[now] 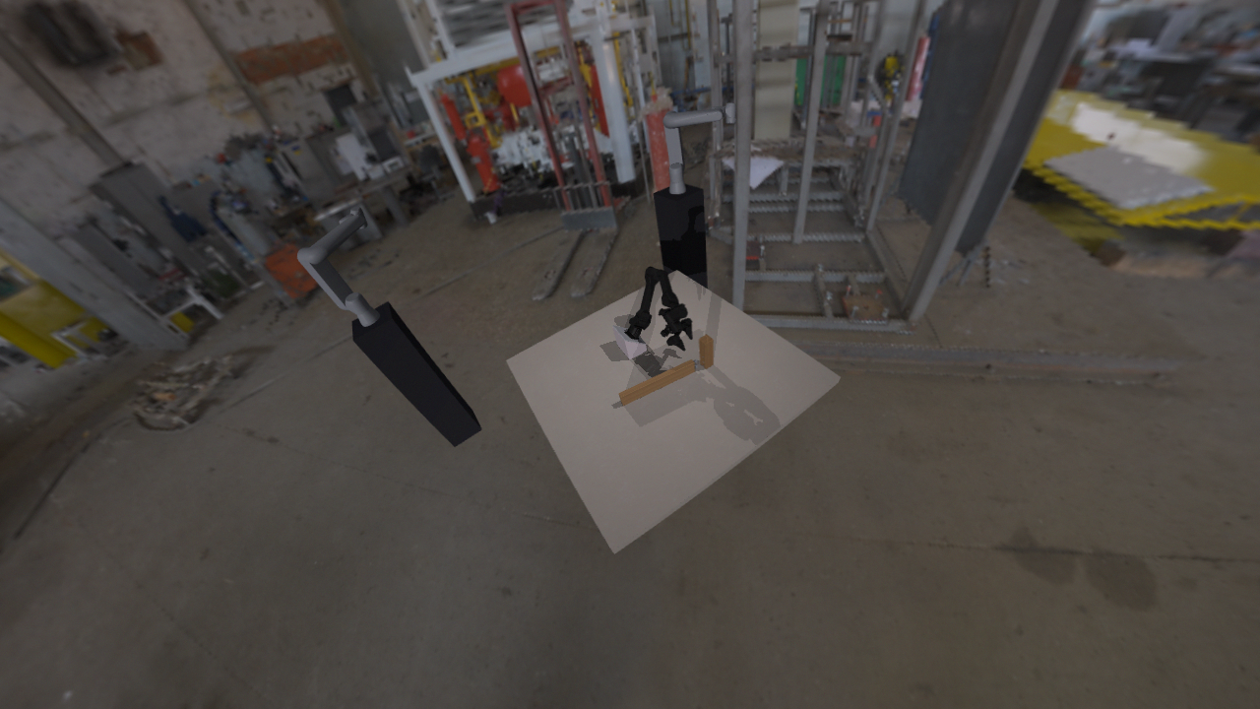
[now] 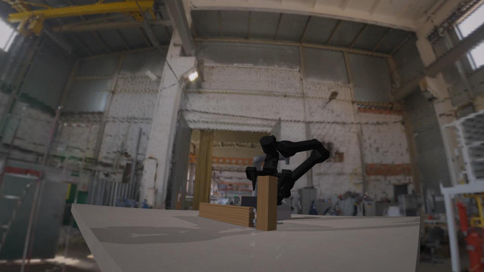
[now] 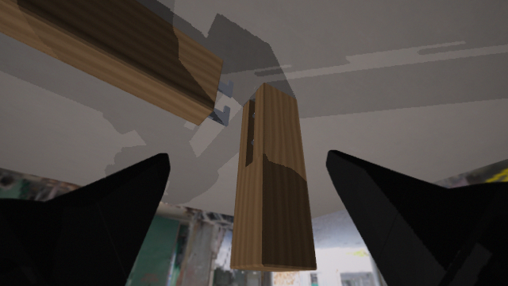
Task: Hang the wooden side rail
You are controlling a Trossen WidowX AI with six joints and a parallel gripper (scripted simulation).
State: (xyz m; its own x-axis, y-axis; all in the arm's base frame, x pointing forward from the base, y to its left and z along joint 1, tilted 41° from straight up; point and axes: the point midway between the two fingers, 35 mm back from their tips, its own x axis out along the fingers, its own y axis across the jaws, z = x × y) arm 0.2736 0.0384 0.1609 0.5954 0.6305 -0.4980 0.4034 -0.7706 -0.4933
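Right now my gripper tip is 7 cm short of the headboard post, 5 cm to the right of it and 5 cm above it.
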